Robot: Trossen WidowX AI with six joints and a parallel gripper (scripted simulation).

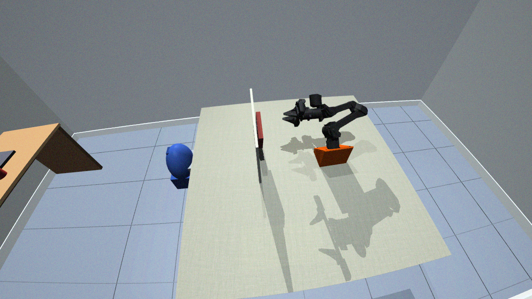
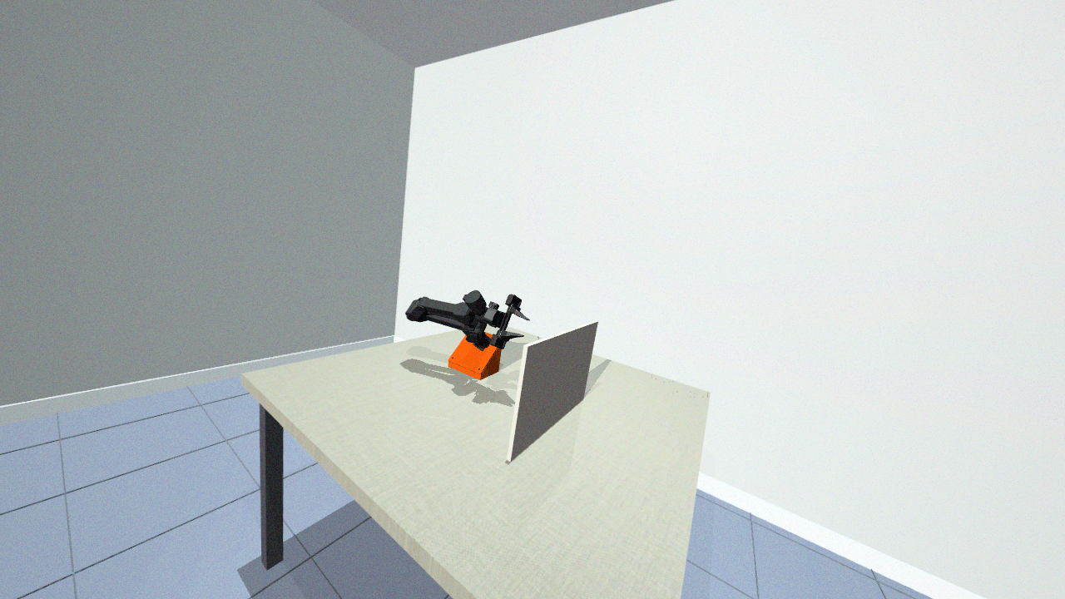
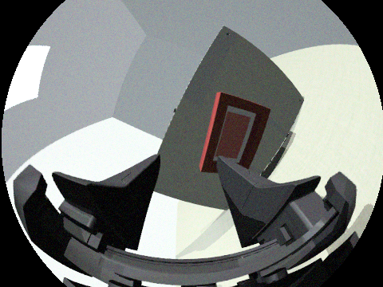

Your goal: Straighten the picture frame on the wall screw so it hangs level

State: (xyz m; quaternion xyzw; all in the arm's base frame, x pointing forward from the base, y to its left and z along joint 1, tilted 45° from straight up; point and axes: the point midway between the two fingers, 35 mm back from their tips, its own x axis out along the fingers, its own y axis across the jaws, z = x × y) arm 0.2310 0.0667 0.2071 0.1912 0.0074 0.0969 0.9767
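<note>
Now: the dark red picture frame 14 cm ahead of my gripper tip and 11 cm below it. Also, from my gripper tip: white wall panel: 15 cm ahead, 12 cm below, 1 cm to the left.
</note>
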